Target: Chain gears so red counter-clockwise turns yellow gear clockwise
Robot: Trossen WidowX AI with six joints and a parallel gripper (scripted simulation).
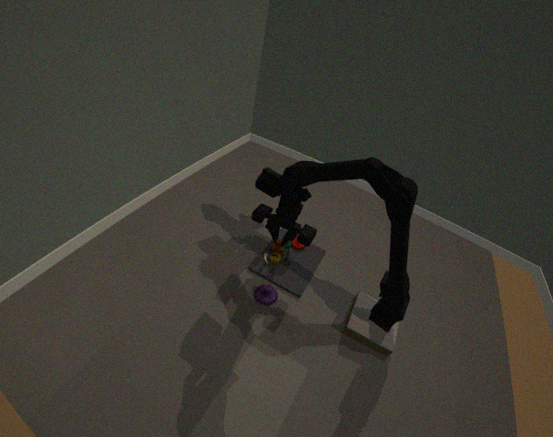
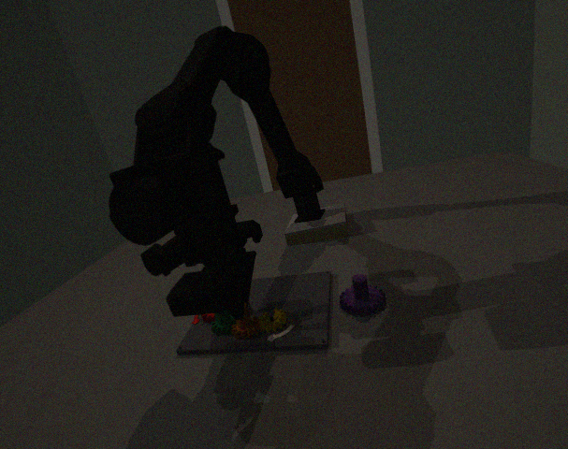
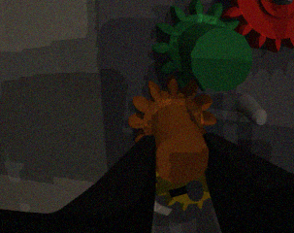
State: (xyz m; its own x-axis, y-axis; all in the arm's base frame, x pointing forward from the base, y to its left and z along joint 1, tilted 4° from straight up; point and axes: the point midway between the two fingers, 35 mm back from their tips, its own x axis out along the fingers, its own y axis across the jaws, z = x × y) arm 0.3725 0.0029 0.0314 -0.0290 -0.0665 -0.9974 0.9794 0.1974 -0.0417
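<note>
The orange gear is 10 mm below my gripper tip. From my gripper tip the other things lie so: yellow gear (20 mm behind, 30 mm to the left, 20 mm below); grey board (50 mm behind, 30 mm below); green gear (40 mm to the right, 10 mm below).
</note>
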